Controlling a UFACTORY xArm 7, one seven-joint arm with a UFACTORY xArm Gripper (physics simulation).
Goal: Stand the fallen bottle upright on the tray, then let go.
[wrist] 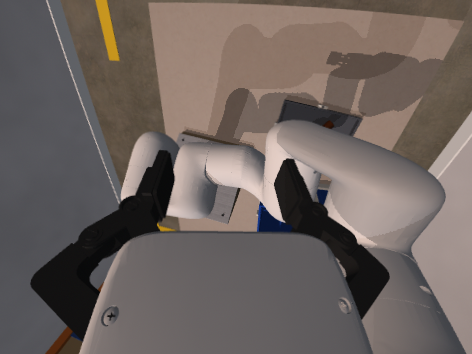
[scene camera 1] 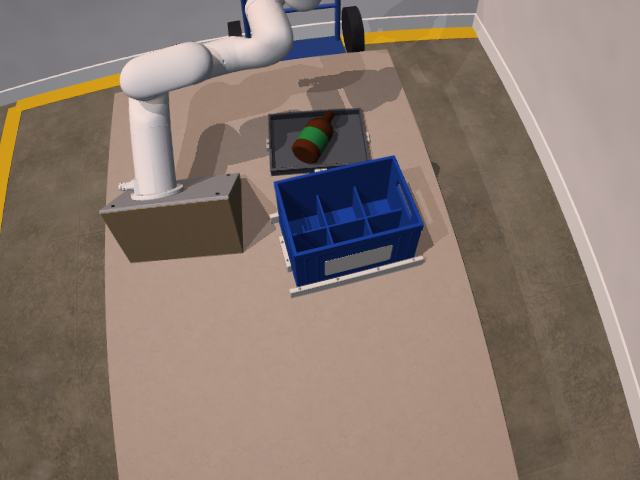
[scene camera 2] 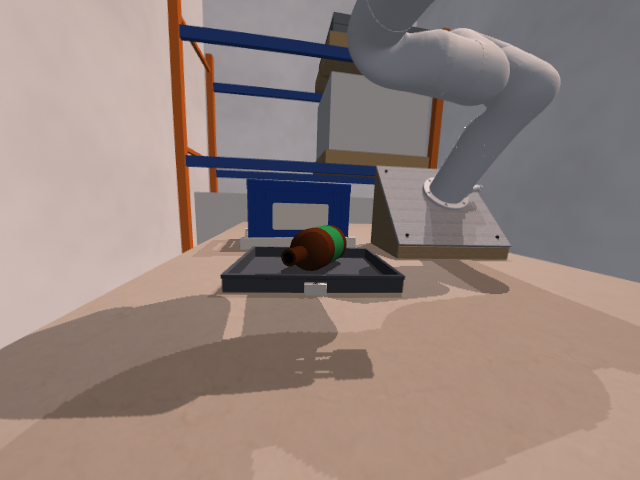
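Pixels of known places: gripper, fingertip midpoint: (wrist: 227,168); arm's base, origin of the base link: (scene camera 1: 157,193) (scene camera 2: 444,194).
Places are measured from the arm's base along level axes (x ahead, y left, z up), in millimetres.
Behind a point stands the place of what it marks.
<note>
A brown bottle (scene camera 1: 313,136) {x 385, y 143, z -81 mm} (scene camera 2: 316,249) {x 403, y 221, z -109 mm} with a green band lies on its side, slanted, in the dark grey tray (scene camera 1: 320,169) {x 390, y 85, z -142 mm} (scene camera 2: 258,285) {x 489, y 265, z -148 mm}. In scene camera 1 its neck rests at the tray's far wall, towards the right corner; in scene camera 2 the open mouth faces the camera. In the wrist view a small brown part of the bottle (wrist: 328,124) {x 436, y 236, z -106 mm} shows in the tray (wrist: 300,107) {x 345, y 269, z -153 mm}, and the arm hides the rest. My gripper (wrist: 227,168) {x 239, y 308, z 376 mm} is open and empty, high above and well away from the bottle. It is out of frame in both scene views.
A blue crate (scene camera 1: 356,242) {x 404, y -218, z 13 mm} (scene camera 2: 258,206) {x 511, y -25, z -49 mm} (wrist: 267,220) {x 312, y -216, z -92 mm} with dividers stands right beside the tray, with white rails (scene camera 1: 356,276) {x 408, y -227, z -129 mm} at its base. The arm's wedge-shaped base (scene camera 1: 175,229) {x 34, y -89, z -21 mm} (scene camera 2: 385,217) {x 180, y 8, z -69 mm} stands to one side. A blue hand truck (scene camera 1: 315,47) and a shelf rack (scene camera 2: 178,129) stand farther off.
</note>
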